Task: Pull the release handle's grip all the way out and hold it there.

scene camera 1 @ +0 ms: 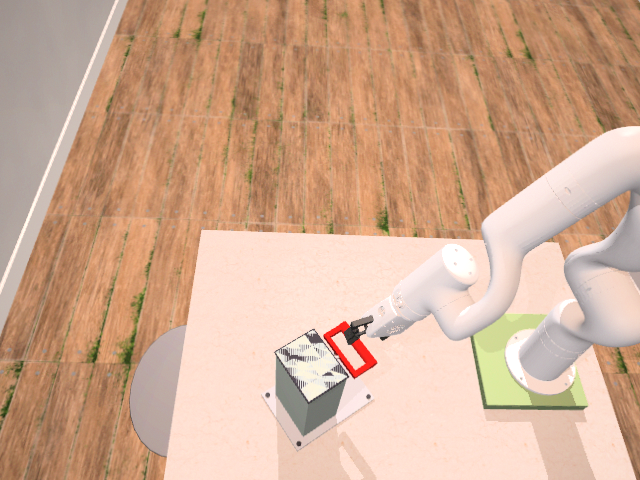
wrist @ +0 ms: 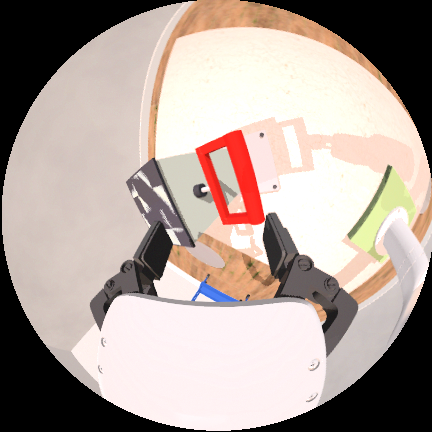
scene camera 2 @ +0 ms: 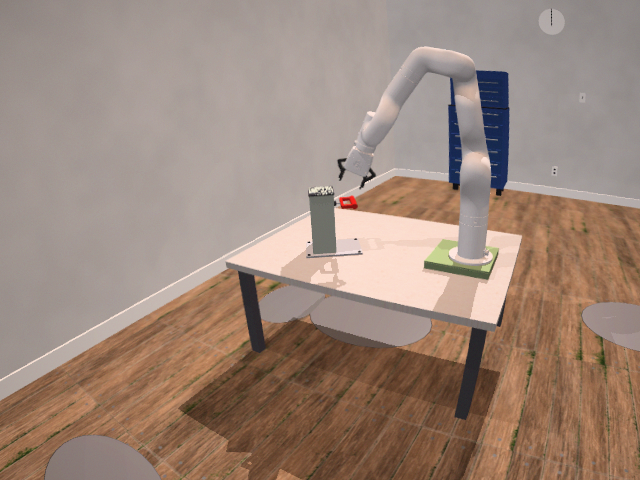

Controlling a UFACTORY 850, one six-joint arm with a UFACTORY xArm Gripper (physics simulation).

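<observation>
The red rectangular release handle (scene camera 1: 367,353) (scene camera 2: 355,204) (wrist: 246,175) sticks out from the side of a grey-green post (scene camera 1: 292,392) (scene camera 2: 323,224) (wrist: 185,190). A short pale rod with a black collar (wrist: 199,190) joins them, and a narrow gap shows between handle and post. My gripper (scene camera 1: 367,338) (scene camera 2: 351,182) (wrist: 213,229) is open, with nothing between its fingers. In scene camera 2 it hangs above the handle, tilted down. In the wrist view the handle is beyond the fingertips, its lower end near the right finger. In scene camera 1 one finger hides part of the handle.
The post has a patterned top (scene camera 1: 310,364) (scene camera 2: 321,190) (wrist: 156,205) and stands on a bolted pale base plate (scene camera 1: 356,397) (scene camera 2: 347,246) (wrist: 265,167). The arm's base is on a green block (scene camera 1: 488,372) (scene camera 2: 438,260) (wrist: 369,225). A blue cabinet (scene camera 2: 493,98) stands beyond the table (scene camera 2: 392,224).
</observation>
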